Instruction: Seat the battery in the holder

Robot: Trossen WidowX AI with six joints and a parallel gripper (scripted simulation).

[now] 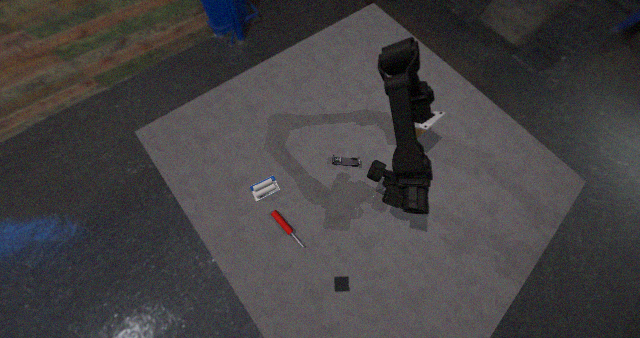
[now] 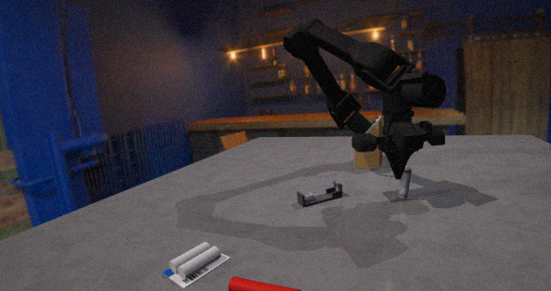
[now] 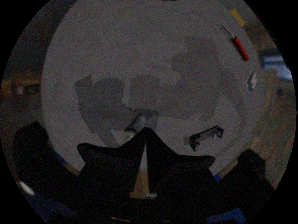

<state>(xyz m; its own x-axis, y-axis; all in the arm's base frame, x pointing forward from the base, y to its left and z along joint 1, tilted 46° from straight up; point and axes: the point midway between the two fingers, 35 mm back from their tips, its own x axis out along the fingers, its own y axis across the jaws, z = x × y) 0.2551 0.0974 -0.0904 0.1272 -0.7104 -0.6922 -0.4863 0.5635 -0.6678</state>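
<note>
Right now the battery is 1 cm to the left of my gripper tip, 1 cm below it and 1 cm behind it. From my gripper tip the other things lie so: red screwdriver 36 cm ahead, 6 cm to the right, 3 cm below; black square 30 cm ahead, 16 cm to the left, 4 cm below.
</note>
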